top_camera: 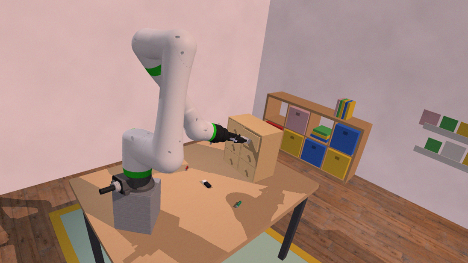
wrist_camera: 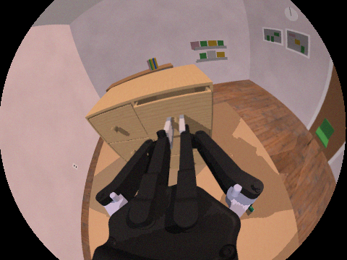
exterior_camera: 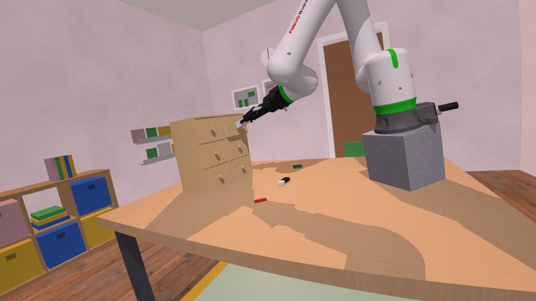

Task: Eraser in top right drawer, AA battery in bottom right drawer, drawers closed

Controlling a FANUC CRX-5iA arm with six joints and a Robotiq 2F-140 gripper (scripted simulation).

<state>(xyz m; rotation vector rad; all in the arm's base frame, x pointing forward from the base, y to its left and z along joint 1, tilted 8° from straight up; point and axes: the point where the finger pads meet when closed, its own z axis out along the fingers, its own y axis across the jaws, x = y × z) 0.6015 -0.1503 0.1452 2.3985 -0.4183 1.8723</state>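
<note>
Now: the eraser 260 mm below my hand, 190 mm behind it and 100 mm to the left of it. Also, from my hand: green AA battery: 260 mm below, 200 mm behind, 150 mm to the right; then red object: 290 mm to the left, 260 mm below, 160 mm behind.
</note>
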